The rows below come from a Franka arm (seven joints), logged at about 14 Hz.
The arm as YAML. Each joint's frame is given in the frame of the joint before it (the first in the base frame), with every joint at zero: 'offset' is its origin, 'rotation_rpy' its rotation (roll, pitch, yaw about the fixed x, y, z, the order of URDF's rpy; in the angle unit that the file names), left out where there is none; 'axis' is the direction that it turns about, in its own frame. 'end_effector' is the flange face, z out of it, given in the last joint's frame.
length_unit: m
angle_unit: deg
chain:
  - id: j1
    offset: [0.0, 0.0, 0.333]
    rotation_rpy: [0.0, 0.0, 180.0]
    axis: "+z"
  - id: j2
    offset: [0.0, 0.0, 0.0]
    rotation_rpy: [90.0, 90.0, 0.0]
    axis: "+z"
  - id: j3
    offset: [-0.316, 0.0, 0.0]
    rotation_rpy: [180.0, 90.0, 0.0]
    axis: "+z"
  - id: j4
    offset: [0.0, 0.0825, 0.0]
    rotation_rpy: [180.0, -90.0, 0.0]
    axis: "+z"
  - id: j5
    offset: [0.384, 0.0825, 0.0]
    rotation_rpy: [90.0, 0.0, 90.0]
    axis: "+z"
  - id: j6
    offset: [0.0, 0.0, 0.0]
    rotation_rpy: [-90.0, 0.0, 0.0]
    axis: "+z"
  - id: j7
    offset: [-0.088, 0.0, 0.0]
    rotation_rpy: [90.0, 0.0, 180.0]
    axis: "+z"
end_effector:
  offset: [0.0, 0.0, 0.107]
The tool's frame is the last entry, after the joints.
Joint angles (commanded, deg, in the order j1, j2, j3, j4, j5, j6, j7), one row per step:
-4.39 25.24 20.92 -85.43 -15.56 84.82 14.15
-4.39 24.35 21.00 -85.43 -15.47 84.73 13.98
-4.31 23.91 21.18 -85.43 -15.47 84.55 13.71
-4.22 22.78 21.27 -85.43 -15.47 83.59 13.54
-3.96 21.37 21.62 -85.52 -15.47 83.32 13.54
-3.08 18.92 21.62 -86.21 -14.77 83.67 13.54
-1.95 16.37 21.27 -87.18 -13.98 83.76 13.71
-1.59 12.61 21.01 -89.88 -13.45 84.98 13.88
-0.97 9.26 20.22 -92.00 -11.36 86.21 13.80
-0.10 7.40 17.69 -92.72 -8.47 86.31 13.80
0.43 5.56 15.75 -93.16 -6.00 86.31 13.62
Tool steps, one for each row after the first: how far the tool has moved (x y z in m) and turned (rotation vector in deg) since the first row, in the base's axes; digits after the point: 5 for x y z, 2 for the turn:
-0.00160 0.00092 0.00947 0.08 -0.74 0.19
-0.00316 0.00334 0.01423 0.15 -0.96 0.66
-0.00741 0.00444 0.02560 -0.17 -1.15 0.88
-0.01214 0.01040 0.03989 -0.26 -2.23 1.44
-0.02105 0.02175 0.06016 0.15 -4.13 2.27
-0.03216 0.03219 0.07839 0.34 -5.63 2.84
-0.04700 0.03582 0.09603 0.14 -7.82 3.11
-0.06039 0.03957 0.11249 1.56 -9.62 2.85
-0.06529 0.03016 0.12325 3.49 -10.06 0.58
-0.07052 0.02191 0.13651 5.36 -10.79 -1.17

